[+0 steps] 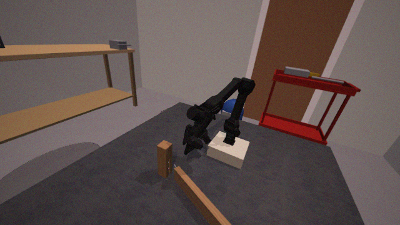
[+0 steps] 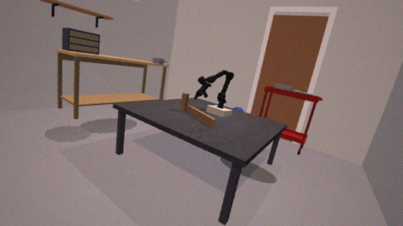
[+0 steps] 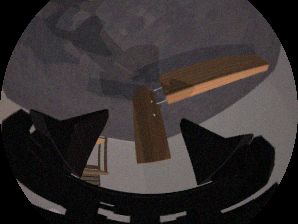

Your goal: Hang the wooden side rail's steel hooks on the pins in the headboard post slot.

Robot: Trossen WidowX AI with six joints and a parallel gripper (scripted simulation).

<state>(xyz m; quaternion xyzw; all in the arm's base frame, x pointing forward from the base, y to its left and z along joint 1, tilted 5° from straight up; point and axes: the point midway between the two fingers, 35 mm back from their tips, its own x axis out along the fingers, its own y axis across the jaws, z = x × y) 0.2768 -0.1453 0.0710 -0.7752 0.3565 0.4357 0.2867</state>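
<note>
The wooden headboard post is 7 cm ahead of my gripper tip, 6 cm to the right of it and 4 cm below it.
</note>
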